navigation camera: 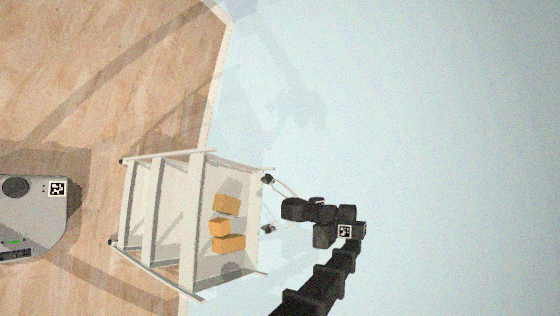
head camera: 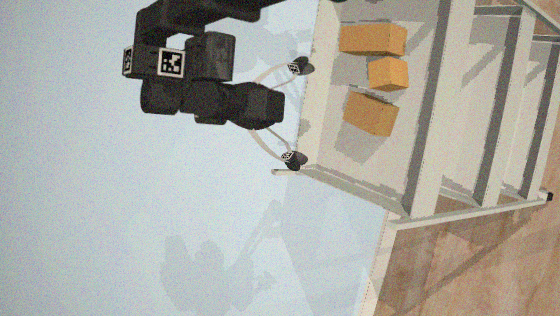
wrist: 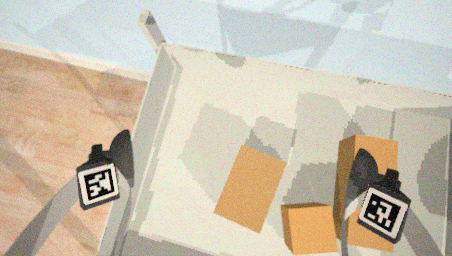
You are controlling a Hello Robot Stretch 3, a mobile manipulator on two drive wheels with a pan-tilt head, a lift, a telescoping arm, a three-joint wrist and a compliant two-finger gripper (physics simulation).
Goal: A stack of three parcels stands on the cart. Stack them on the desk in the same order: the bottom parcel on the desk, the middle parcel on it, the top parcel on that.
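Places are measured from the robot's base along level axes (x left, y ahead, z down), in centimetres.
Pixels of known places: gripper, between the fingertips: [navigation camera: 264, 203] [head camera: 304, 114] [wrist: 239, 158]; robot's base, origin of its link: [navigation camera: 16, 186].
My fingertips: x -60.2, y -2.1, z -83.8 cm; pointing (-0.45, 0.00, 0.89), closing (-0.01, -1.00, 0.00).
Ahead of a thing's pixels: the offset from my fingertips to its top centre. Level surfaces: height alone.
Three orange parcels lie side by side on the white cart [head camera: 442, 100] [navigation camera: 189, 240] [wrist: 150, 115], not stacked. A long one @(dx +1.1, dy -16.1, dz +12.3 cm) [head camera: 372, 39] [navigation camera: 228, 243] [wrist: 376, 144] is at one end, a small one @(dx +6.2, dy -9.0, dz +11.9 cm) [head camera: 388, 73] [navigation camera: 219, 227] [wrist: 312, 230] is in the middle, and a third @(dx +2.2, dy -1.5, dz +12.5 cm) [head camera: 371, 114] [navigation camera: 226, 205] [wrist: 250, 189] lies turned at the other end. My gripper [head camera: 298, 113] [navigation camera: 268, 203] [wrist: 239, 158] is open and empty, its fingers wide apart near the cart's far rim. In the wrist view, the right finger overlaps the long parcel. I cannot make out the desk.
The cart's raised side wall and protruding corner post [wrist: 152, 30] are near the gripper. Lower shelves show below the top one. Wooden floor @(dz +83.8 cm) [head camera: 465, 265] [navigation camera: 100, 100] [wrist: 55, 110] meets a pale blue surface [head camera: 100, 175] [navigation camera: 450, 150]. My grey base [navigation camera: 32, 215] shows in the navigation view.
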